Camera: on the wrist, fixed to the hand. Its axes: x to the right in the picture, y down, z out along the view.
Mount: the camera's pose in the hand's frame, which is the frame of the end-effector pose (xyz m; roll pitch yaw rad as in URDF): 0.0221 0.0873 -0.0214 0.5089 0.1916 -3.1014
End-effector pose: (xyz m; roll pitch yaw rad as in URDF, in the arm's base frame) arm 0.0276 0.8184 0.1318 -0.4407 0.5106 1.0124
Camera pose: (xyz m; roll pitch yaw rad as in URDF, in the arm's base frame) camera -0.0361 0.8483 0.0716 0.8934 -0.3509 -2.0044
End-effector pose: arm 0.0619 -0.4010 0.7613 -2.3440 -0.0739 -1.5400
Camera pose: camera -0.0136 -0.4289 0.7155 2.8482 -0.0885 1.7110
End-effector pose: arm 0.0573 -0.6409 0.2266 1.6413 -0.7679 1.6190
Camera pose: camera 0.0443 -0.6872 0.3057 -1.3274 0.7754 -1.7959
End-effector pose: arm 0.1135 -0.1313 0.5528 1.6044 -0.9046 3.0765
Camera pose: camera 0.1677 -0.1533 0.6245 -1.3518 0.9134 -0.3841
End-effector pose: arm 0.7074 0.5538 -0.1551 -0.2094 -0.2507 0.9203
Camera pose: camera 0.6618 0.6276 -0.1875 0.7433 0.4289 -2.1352
